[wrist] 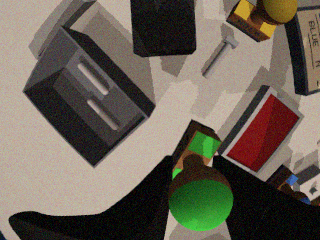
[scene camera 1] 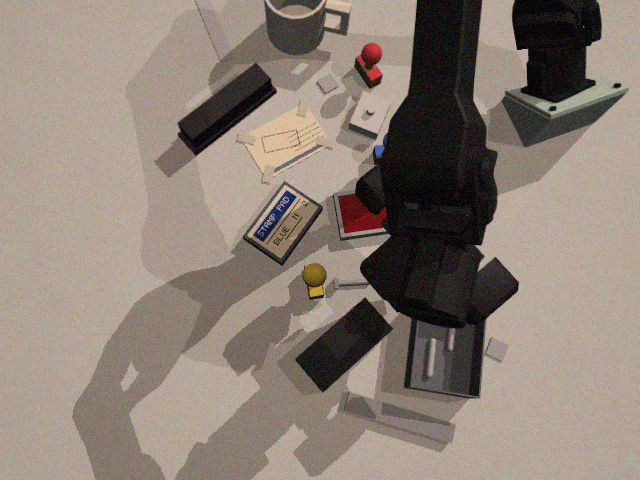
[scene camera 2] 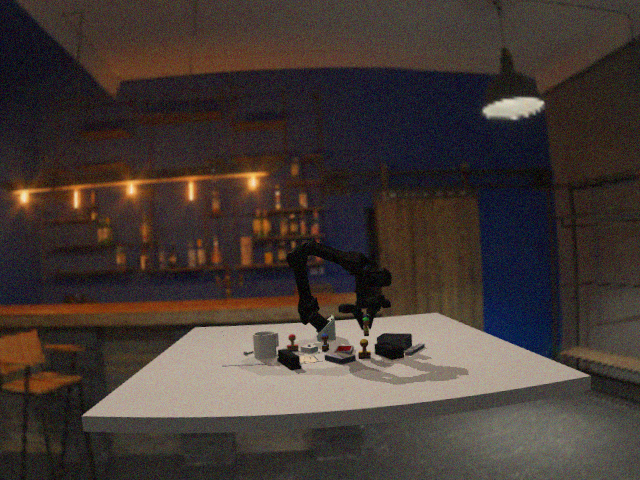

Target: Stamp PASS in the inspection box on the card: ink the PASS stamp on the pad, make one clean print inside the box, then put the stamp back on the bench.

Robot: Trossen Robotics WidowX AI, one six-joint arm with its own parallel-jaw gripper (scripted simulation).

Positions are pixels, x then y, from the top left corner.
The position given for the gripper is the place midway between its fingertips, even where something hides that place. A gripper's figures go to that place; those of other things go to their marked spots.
The gripper (scene camera 1: 419,256) is 72 cm from the lens. A red-knobbed stamp (scene camera 1: 371,53): 82 cm from the lens.
